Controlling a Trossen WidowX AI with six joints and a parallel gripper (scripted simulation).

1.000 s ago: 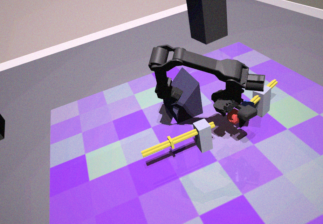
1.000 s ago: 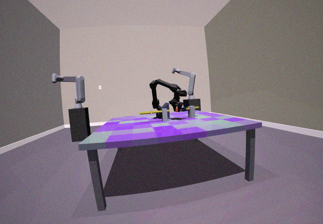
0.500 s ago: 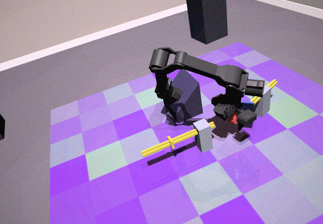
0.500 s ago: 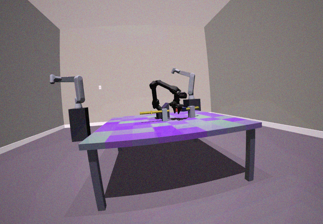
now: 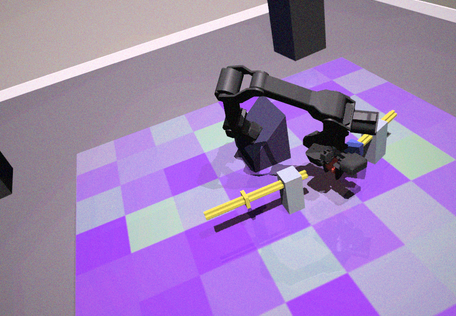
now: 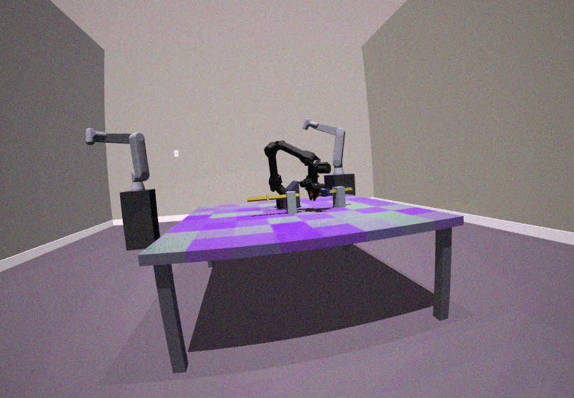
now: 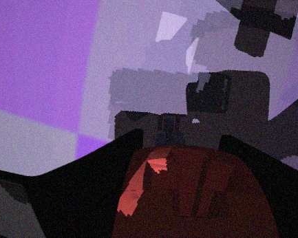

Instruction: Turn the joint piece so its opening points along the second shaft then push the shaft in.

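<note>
The red square joint piece lies 2 cm to the left of my gripper tip and 4 cm above it.
</note>
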